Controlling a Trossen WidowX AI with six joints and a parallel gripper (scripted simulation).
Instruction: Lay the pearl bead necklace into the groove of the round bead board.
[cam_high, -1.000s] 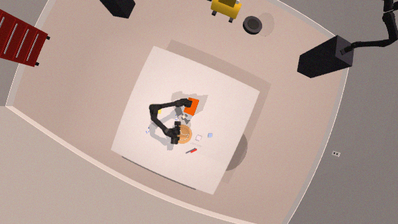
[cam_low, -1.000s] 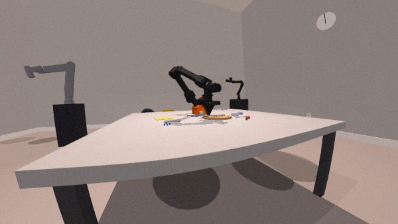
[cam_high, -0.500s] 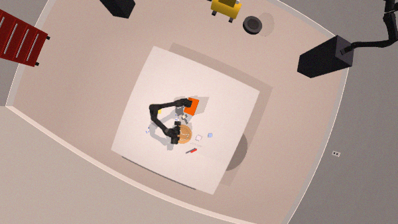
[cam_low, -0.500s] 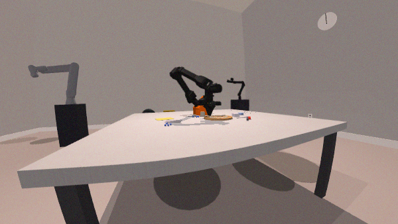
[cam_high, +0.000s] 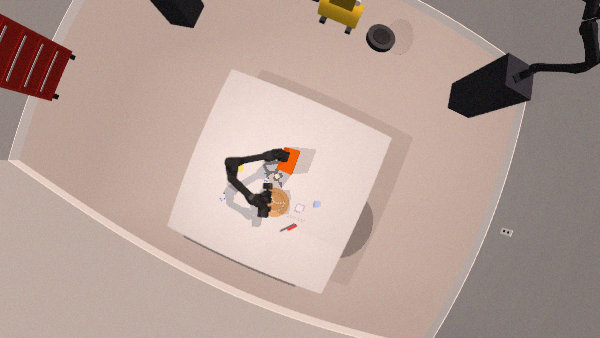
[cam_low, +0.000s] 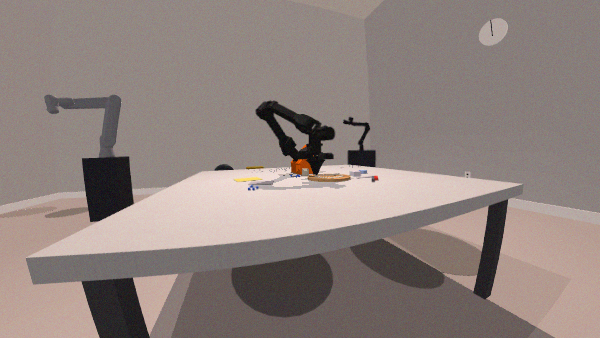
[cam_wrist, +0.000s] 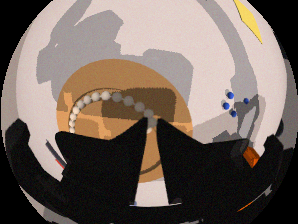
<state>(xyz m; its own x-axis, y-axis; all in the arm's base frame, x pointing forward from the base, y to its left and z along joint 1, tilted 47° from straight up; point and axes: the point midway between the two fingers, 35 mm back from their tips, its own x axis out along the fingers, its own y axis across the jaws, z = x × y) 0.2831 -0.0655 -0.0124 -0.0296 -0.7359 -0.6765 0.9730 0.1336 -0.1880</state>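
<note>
Right now the round tan bead board is 50 mm to the left of my gripper tip, 40 mm ahead of it and 10 mm below it. From my gripper tip the other things lie so: tool: 200 mm to the left, 180 mm ahead, 10 mm below; then yellow pad: 300 mm to the right, 130 mm behind, 20 mm below; then white square: 230 mm to the left, 20 mm ahead, 10 mm below.
</note>
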